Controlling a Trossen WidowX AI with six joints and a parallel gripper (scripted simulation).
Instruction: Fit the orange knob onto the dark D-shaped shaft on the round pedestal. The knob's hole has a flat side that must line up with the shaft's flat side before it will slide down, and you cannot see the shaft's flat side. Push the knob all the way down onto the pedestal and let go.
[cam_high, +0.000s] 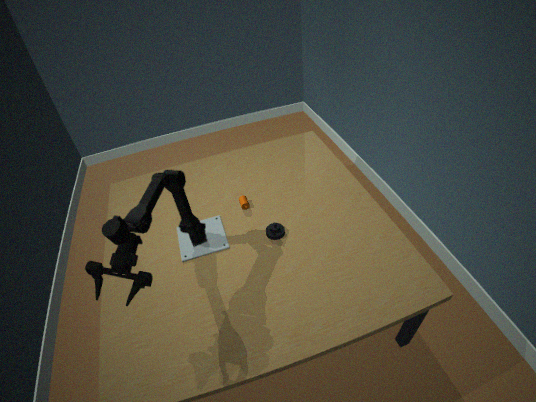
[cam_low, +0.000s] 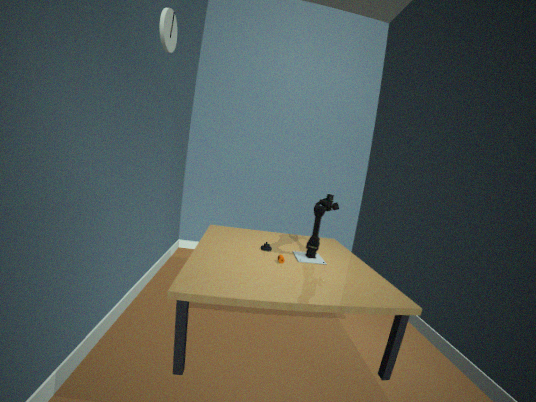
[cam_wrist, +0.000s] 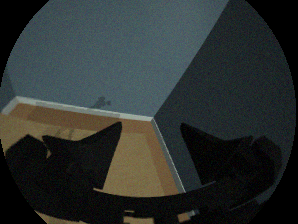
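My gripper tip is 60 cm short of the orange knob, 49 cm to the right of it and 31 cm above it. Round my gripper tip: dark round pedestal: 64 cm ahead, 26 cm to the left, 30 cm below.
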